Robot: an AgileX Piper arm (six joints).
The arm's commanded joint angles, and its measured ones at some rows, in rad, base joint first. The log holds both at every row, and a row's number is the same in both.
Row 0, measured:
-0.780, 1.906, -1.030, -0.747, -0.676, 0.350
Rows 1 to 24, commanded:
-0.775, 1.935, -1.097, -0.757, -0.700, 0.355
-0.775, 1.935, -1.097, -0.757, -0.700, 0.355
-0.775, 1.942, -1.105, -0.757, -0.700, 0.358
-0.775, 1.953, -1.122, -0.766, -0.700, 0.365
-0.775, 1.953, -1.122, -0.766, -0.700, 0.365
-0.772, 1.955, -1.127, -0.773, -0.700, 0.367
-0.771, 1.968, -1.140, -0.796, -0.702, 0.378
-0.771, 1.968, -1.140, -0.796, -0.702, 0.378
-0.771, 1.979, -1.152, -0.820, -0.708, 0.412
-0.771, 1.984, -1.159, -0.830, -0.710, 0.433
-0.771, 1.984, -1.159, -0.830, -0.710, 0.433
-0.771, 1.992, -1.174, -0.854, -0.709, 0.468
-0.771, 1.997, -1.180, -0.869, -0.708, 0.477
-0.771, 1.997, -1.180, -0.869, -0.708, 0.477
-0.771, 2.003, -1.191, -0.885, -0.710, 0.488
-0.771, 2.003, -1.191, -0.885, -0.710, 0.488
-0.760, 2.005, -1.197, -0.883, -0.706, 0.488
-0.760, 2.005, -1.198, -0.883, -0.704, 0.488
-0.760, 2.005, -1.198, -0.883, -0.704, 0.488
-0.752, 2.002, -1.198, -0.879, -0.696, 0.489
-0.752, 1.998, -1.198, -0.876, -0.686, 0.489
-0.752, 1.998, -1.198, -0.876, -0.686, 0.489
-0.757, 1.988, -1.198, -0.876, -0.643, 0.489
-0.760, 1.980, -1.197, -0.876, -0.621, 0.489
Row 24, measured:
-0.790, 1.998, -1.173, -0.853, -0.588, 0.487
